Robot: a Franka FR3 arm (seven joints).
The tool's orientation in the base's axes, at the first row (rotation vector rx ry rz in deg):
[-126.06, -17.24, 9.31]
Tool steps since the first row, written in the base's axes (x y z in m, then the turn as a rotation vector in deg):
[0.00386, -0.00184, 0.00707, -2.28, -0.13, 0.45]
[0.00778, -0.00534, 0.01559, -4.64, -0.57, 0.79]
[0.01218, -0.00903, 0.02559, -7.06, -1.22, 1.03]
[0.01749, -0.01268, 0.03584, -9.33, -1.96, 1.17]
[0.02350, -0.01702, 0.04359, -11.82, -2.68, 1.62]
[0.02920, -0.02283, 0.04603, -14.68, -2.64, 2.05]
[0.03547, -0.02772, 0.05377, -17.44, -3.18, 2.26]
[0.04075, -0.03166, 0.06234, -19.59, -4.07, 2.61]
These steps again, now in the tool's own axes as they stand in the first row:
[0.00315, -0.00397, -0.00652, -2.23, -0.64, 0.14]
[0.00589, -0.00814, -0.01521, -4.63, -1.03, 0.12]
[0.00902, -0.01329, -0.02503, -7.13, -1.22, 0.02]
[0.01305, -0.01853, -0.03518, -9.52, -1.26, -0.12]
[0.01757, -0.02126, -0.04451, -12.12, -1.60, -0.39]
[0.02145, -0.01894, -0.05171, -14.86, -2.41, 0.02]
[0.02608, -0.02130, -0.06151, -17.67, -2.70, 0.09]
[0.03001, -0.02503, -0.07087, -19.98, -2.80, -0.32]

